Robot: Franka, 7 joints.
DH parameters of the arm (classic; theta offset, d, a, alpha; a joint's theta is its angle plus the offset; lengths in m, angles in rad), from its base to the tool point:
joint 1: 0 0.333 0 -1.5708
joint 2: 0 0 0 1.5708
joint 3: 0 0.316 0.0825 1.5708
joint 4: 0 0 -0.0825 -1.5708
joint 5: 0 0.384 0 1.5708
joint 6: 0 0 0.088 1.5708
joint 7: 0 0.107 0 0
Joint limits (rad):
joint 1: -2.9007..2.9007
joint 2: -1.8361..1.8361
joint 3: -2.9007..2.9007
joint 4: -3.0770..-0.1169
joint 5: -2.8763..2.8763
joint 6: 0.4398..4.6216
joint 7: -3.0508..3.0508
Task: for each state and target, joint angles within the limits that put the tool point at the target. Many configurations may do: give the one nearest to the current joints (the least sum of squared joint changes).
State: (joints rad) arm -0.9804 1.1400 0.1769 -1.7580 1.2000 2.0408 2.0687
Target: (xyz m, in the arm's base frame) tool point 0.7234 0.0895 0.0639
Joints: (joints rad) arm -0.3341 1.2768 0.5544 -1.2458 1.2721 2.1607 2.0687
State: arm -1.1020 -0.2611 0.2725 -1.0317 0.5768 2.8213 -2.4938
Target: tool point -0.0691 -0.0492 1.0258
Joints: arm -1.2039 -1.0290 -0.0831 -1.7613 0.6703 2.8301 -2.4938
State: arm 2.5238 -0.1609 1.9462 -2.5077 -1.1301 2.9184 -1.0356
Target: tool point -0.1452 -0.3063 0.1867
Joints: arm 2.3778 -0.0936 1.7633 -2.8315 -1.1736 2.9108 -1.0356
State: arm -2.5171 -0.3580 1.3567 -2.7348 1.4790 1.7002 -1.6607
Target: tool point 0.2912 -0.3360 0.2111
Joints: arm -2.6976 -0.6594 1.7671 -2.4772 1.5690 1.8232 -1.6607
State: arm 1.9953 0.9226 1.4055 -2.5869 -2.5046 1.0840 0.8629
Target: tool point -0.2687 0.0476 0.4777
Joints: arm 1.3154 1.3638 2.2363 -3.0601 -2.7040 0.4398 0.8629
